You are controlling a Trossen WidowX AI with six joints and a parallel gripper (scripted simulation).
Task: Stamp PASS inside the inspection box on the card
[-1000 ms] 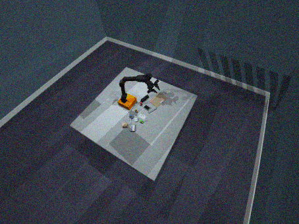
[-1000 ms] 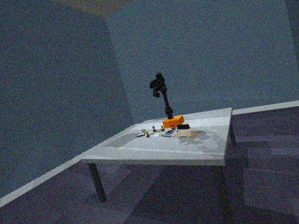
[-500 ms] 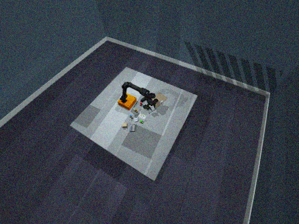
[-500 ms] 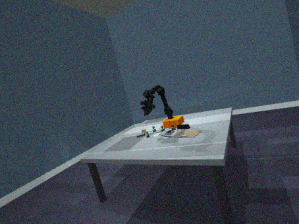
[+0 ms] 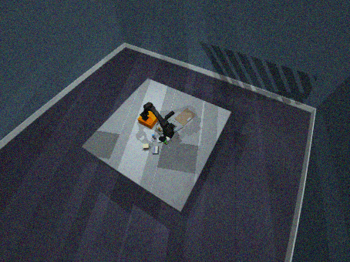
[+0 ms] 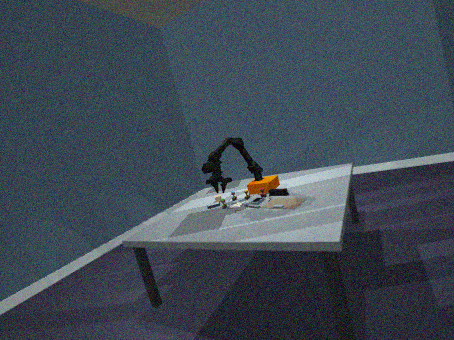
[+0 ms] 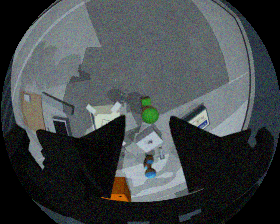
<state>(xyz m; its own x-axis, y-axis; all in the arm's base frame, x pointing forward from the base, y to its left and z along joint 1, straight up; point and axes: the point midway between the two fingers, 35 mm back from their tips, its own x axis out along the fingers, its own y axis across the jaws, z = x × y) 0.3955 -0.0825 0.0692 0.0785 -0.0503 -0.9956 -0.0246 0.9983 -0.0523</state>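
The green-knob stamp lies 9 cm below my gripper tip, 2 cm behind it and 1 cm to the right of it. Round my gripper tip: dark rectangular pad 21 cm to the left, 11 cm below, 10 cm behind; then white card 11 cm below, 7 cm to the left, 7 cm behind; then blue-knob stamp 18 cm behind, 9 cm below, 3 cm to the right.
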